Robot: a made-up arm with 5 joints.
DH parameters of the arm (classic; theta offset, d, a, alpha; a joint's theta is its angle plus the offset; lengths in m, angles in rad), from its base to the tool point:
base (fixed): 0 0 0.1 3.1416
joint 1: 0 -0.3 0.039 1.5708
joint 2: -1.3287 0 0.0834 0
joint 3: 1.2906 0 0.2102 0
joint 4: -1.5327 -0.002 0 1.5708
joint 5: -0.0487 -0.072 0 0
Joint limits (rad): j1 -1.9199..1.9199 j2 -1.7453..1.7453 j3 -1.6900..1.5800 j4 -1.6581..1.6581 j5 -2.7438..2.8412
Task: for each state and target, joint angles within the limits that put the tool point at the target. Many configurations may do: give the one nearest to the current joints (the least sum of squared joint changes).
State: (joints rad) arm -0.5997 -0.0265 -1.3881 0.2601 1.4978
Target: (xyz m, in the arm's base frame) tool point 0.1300 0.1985 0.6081
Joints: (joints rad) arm -1.4308 0.0032 -1.1621 0.7059 1.4978
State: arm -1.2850 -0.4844 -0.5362 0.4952 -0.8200
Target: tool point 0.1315 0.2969 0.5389
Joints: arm -1.4718 0.1210 -0.7543 0.2011 -0.8200
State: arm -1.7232 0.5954 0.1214 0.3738 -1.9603
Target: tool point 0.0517 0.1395 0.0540
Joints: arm -1.9177 0.9724 0.4124 0.4136 -1.9603
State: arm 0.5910 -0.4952 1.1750 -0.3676 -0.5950
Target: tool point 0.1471 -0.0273 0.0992
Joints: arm 0.4886 0.0103 1.5800 0.1104 -0.5950
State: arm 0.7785 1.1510 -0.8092 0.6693 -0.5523
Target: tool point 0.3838 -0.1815 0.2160
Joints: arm 0.5630 0.9098 -0.6415 1.0638 -0.5523
